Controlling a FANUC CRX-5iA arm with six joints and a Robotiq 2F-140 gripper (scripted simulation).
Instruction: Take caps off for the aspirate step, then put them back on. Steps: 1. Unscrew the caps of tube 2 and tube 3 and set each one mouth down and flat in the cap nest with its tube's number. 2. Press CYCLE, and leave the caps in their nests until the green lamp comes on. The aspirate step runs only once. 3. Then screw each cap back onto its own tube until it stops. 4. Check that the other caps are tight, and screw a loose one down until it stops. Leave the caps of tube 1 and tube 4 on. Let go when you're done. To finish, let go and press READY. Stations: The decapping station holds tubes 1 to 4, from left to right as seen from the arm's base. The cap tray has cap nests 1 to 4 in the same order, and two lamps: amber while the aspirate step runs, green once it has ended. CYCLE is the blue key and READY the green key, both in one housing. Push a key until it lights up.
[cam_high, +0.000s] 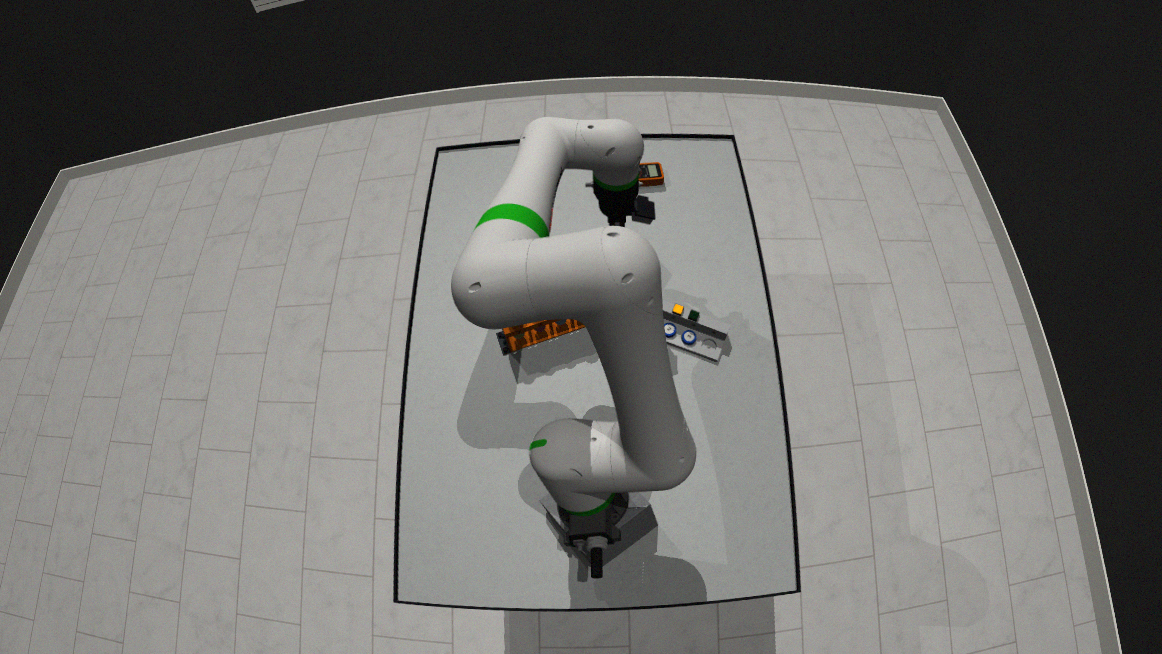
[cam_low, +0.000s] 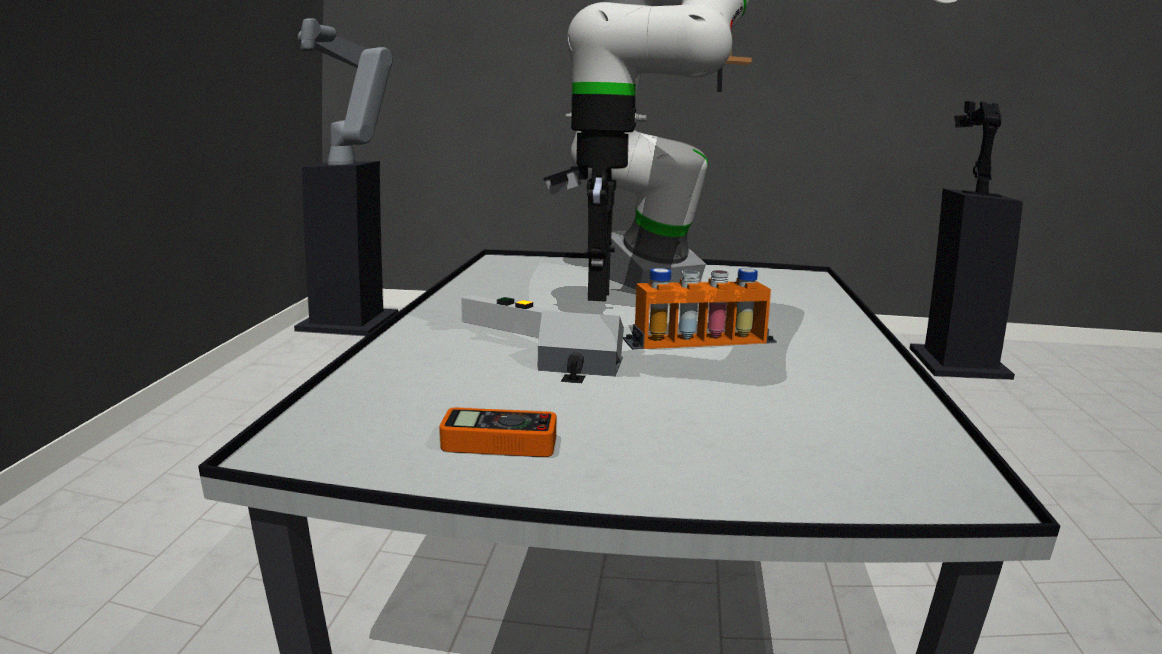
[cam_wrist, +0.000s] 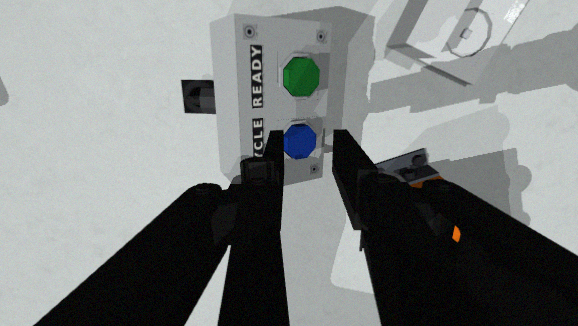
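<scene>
The cap 2 is 160 mm behind my hand, 120 mm to the right of it and 120 mm below it. Round my hand: green key 40 mm to the right, 60 mm below; then grey key housing 20 mm ahead, 20 mm to the right, 80 mm below; then blue key 60 mm below.
</scene>
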